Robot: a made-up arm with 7 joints.
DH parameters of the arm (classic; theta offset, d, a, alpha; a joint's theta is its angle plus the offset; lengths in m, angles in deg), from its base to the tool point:
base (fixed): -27.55 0 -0.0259 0
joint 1: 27.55 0.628 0.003 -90
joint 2: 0 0.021 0.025 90
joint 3: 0 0.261 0.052 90
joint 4: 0 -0.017 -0.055 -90
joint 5: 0 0.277 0.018 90
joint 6: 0 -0.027 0.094 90
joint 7: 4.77 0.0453 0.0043 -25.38
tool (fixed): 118.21 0.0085 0 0
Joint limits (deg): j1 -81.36..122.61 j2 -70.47..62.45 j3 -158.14..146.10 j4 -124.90..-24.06 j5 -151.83..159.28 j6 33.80..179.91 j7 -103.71..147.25
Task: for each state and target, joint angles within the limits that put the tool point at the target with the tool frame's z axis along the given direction. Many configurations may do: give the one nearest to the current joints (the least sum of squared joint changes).
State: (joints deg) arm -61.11 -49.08 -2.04 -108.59 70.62 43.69 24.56
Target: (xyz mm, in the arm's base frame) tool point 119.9 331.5 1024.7 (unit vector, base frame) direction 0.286 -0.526 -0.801
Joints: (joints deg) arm -60.96 -70.47 23.45 -76.27 52.17 48.32 12.14
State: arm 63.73 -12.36 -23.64 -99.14 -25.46 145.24 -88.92
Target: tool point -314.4 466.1 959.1 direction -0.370 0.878 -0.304
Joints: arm 107.05 18.97 12.01 -63.11 -10.23 128.32 -90.15
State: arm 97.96 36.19 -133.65 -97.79 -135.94 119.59 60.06
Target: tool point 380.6 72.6 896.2 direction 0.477 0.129 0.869
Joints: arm 83.89 35.92 -105.52 -91.00 -146.03 143.51 46.55
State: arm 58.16 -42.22 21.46 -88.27 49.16 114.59 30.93
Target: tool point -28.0 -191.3 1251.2 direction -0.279 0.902 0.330
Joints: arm 88.85 -45.60 -13.26 -43.44 51.31 119.53 29.87
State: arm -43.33 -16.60 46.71 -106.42 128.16 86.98 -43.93
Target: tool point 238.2 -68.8 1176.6 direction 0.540 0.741 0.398
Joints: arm -56.62 -23.46 14.38 -86.58 139.65 80.97 -41.33
